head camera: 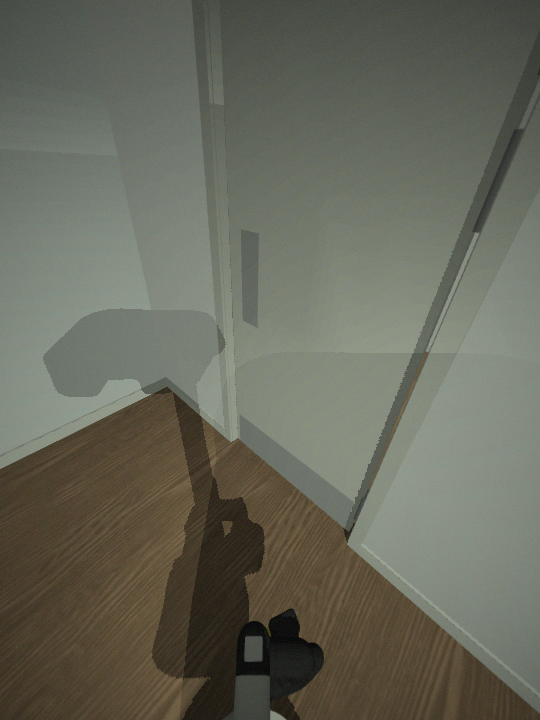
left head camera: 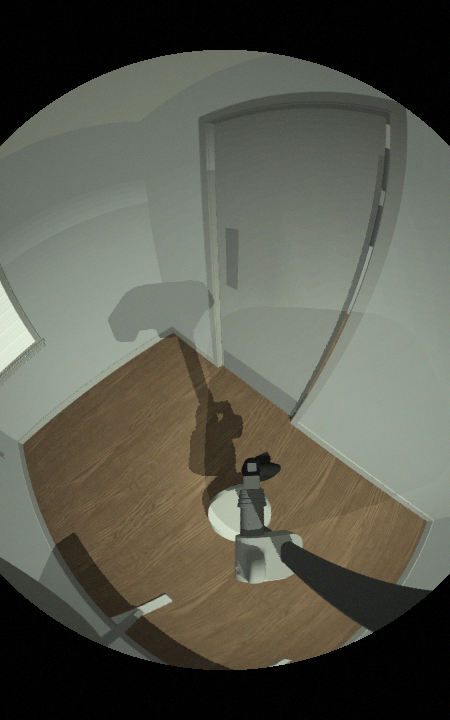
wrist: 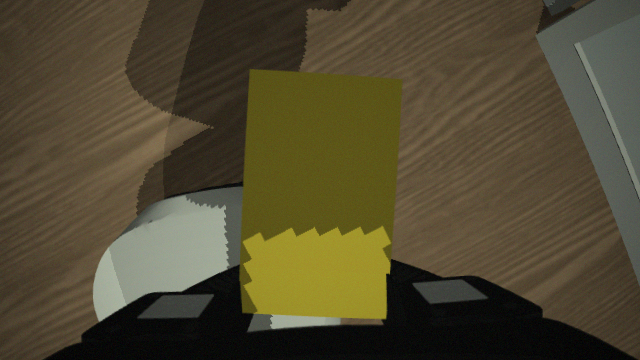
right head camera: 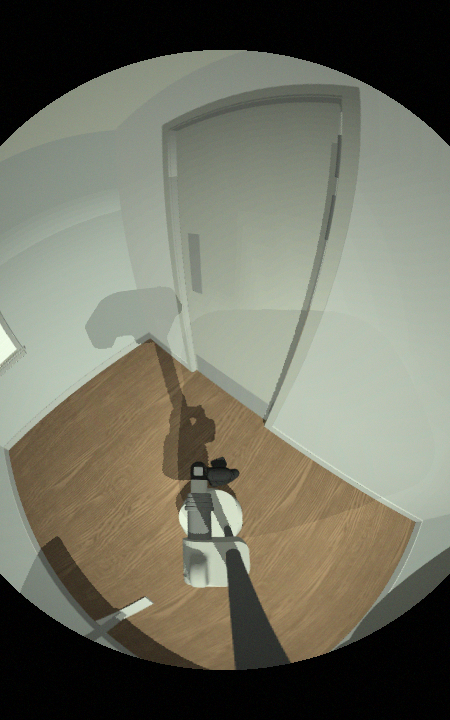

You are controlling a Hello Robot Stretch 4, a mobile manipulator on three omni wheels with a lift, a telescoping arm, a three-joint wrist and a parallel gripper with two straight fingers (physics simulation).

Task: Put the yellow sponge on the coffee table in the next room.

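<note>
The yellow sponge (wrist: 320, 160) stands upright between the two black fingers in the wrist view, with its upper part in shadow. My gripper (wrist: 313, 281) (head camera: 288, 648) (left head camera: 265, 467) (right head camera: 220, 472) is shut on it. The gripper is drawn in close to the robot's white round base (left head camera: 222, 512) (right head camera: 214, 515), above the wooden floor. In the head camera view a thin yellow sliver shows beside the fingers; the rest of the sponge is hidden there. The coffee table does not show in these views.
A pale door panel (head camera: 348, 261) (left head camera: 297, 212) (right head camera: 254, 212) stands in a framed doorway ahead, with a narrow gap along its right edge. Walls meet in a corner left of it, and a wall (head camera: 476, 476) runs right. A white foot-like bar (left head camera: 153, 603) (right head camera: 135, 607) lies lower left.
</note>
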